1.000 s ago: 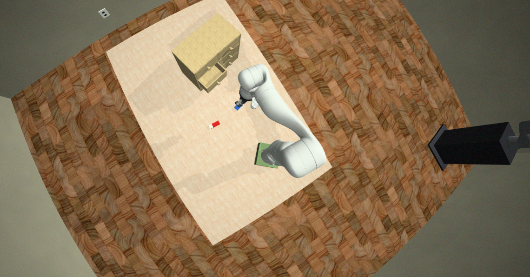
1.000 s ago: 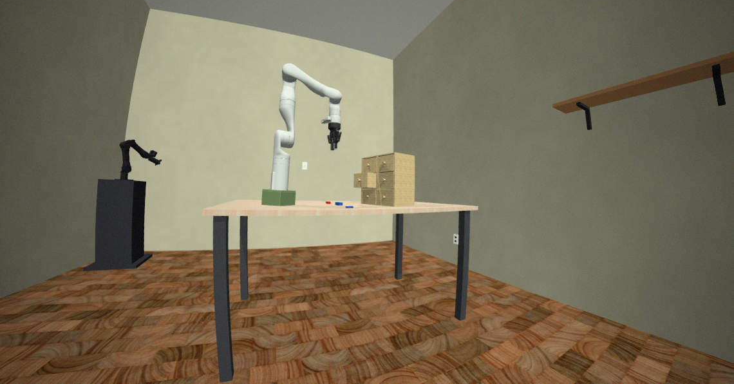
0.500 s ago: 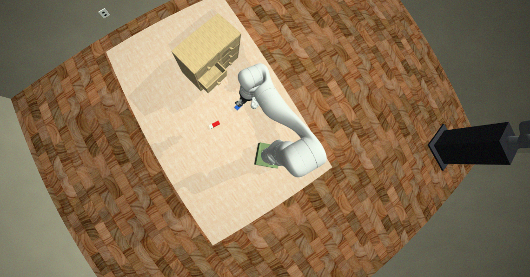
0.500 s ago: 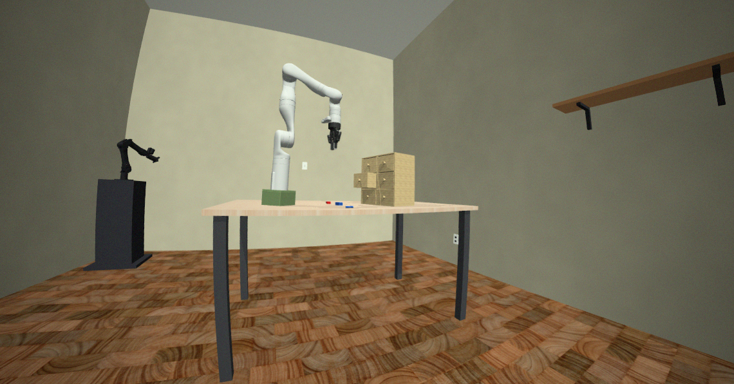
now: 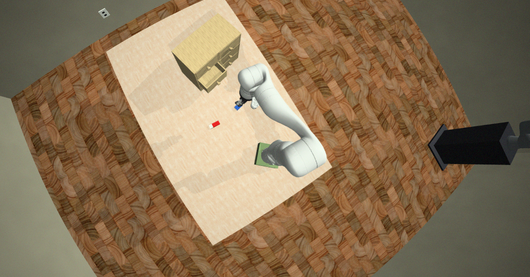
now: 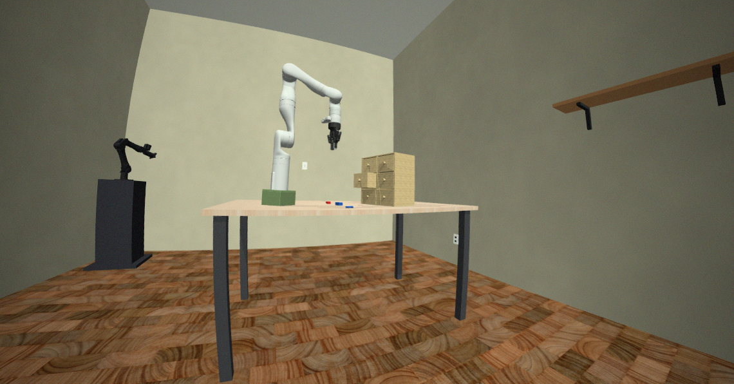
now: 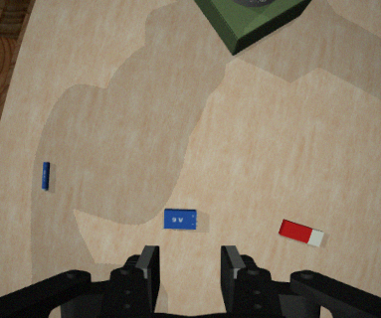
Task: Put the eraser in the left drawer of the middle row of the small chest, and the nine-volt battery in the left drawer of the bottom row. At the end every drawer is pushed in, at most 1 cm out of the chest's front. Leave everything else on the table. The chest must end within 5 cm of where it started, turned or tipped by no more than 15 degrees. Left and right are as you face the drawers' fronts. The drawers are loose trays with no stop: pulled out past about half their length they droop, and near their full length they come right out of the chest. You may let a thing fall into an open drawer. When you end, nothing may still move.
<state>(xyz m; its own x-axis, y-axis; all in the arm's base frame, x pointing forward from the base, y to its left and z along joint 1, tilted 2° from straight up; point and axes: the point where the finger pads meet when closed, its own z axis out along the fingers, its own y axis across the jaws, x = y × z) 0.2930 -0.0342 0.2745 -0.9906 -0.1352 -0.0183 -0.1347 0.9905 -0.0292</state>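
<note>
Now: hand 4 cm short of the red eraser, 18 cm to the right of it and 34 cm above it. From my hand the other things lie so: blue nine-volt battery 4 cm ahead, 34 cm below; thin blue stick 1 cm ahead, 22 cm to the right, 34 cm below.
</note>
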